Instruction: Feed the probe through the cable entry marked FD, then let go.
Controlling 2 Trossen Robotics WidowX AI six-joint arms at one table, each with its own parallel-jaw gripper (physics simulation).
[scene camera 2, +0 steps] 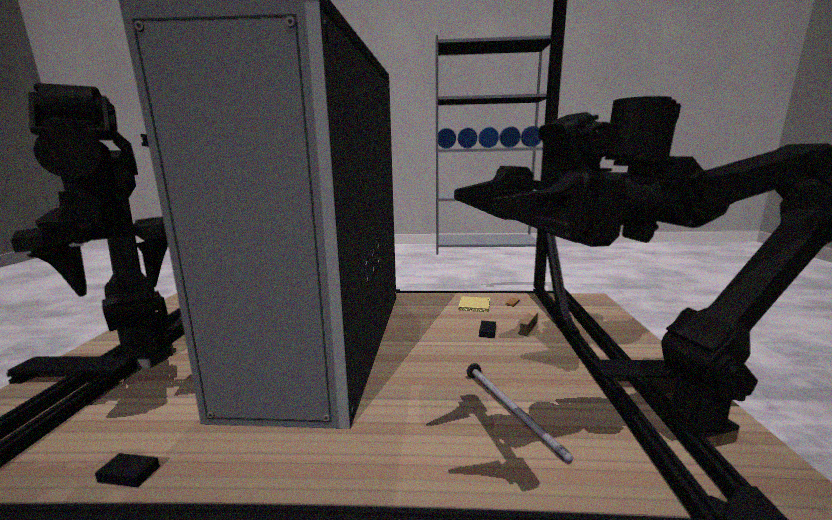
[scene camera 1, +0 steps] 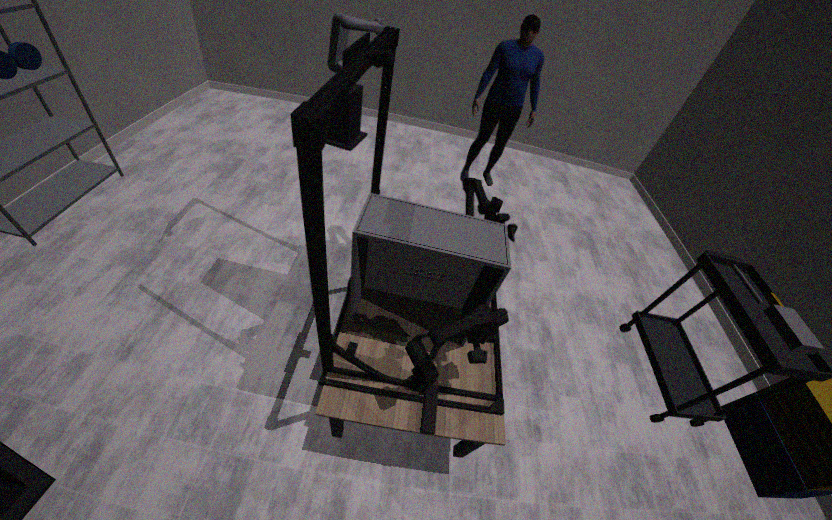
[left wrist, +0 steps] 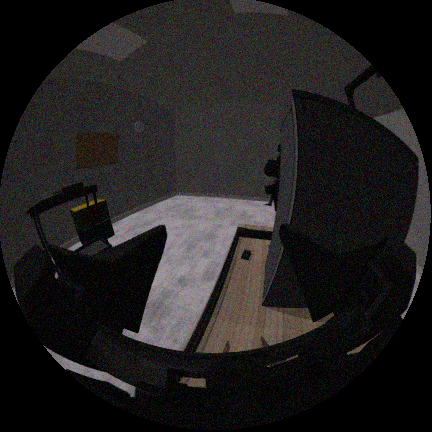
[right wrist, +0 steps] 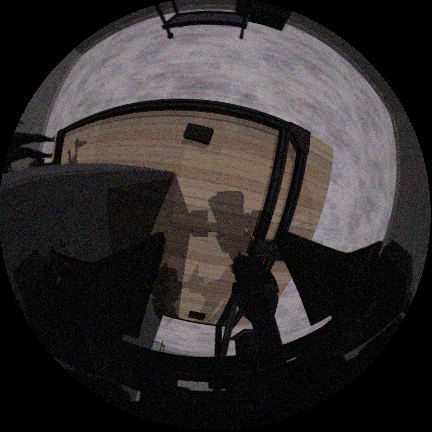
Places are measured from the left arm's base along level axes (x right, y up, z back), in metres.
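Where they show: left gripper, fingertip midpoint: (scene camera 2: 471, 199) (left wrist: 224, 230); right gripper, fingertip midpoint: (scene camera 2: 118, 291) (scene camera 1: 468, 347) (right wrist: 222, 237); left arm's base, origin of the base link: (scene camera 2: 698, 418); right arm's base, origin of the base link: (scene camera 2: 144, 350) (scene camera 1: 418, 383) (right wrist: 248, 266).
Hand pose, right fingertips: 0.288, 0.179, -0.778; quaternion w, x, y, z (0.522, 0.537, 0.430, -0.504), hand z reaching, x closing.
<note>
Things, the pixels of their top centre, and the offset from my right fingertips, as dx, dy, dz.
- probe, middle of its top: (scene camera 2: 514, 398) -0.182, -0.173, +0.551
- tall grey cabinet, middle of its top: (scene camera 2: 302, 48) (scene camera 1: 436, 227) +0.144, +0.366, +0.292
- yellow pad, middle of its top: (scene camera 2: 474, 301) +0.237, -0.187, +0.671
- small black block, middle of its top: (scene camera 2: 487, 326) +0.085, -0.184, +0.636
- brown block, middle of its top: (scene camera 2: 529, 317) +0.074, -0.171, +0.731
- orange piece, middle of its top: (scene camera 2: 512, 300) +0.221, -0.191, +0.772
The probe (scene camera 2: 521, 413) is a thin grey rod with a black round end, lying on the table right of the tall grey cabinet (scene camera 2: 239, 214) (scene camera 1: 435, 229) (left wrist: 345, 175) (right wrist: 50, 200). Small pale marks (scene camera 2: 372, 260) show on the cabinet's dark side; the FD label is not readable. My left gripper (scene camera 2: 461, 195) (left wrist: 224, 230) is open and empty, level, high above the probe and pointing toward the cabinet's dark side. My right gripper (scene camera 2: 117, 286) (right wrist: 222, 237) is open and empty, pointing down on the cabinet's other side. The probe does not show in the wrist views.
A black block (scene camera 2: 127, 469) (left wrist: 246, 255) (right wrist: 199, 134) lies near the cabinet. A yellow pad (scene camera 2: 474, 303), a small black block (scene camera 2: 487, 329), a brown block (scene camera 2: 528, 323) and an orange piece (scene camera 2: 512, 301) lie behind the probe. Black frame rails edge the table.
</note>
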